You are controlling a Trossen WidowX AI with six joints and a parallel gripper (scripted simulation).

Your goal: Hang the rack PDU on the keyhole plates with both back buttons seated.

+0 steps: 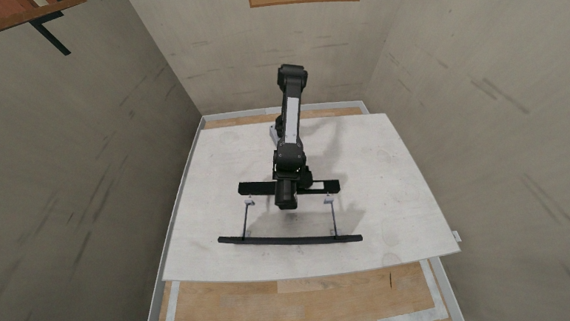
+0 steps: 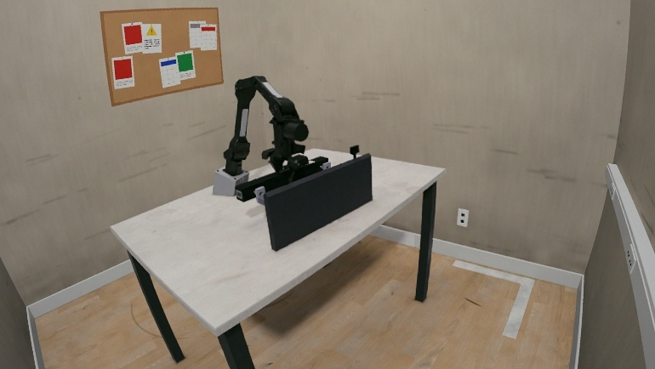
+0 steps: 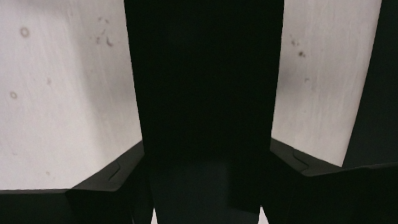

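My hand is 2 cm to the left of the rack PDU and 1 cm above it. Also, from my hand: dark upright panel: 18 cm ahead, 5 cm to the right, 5 cm below.
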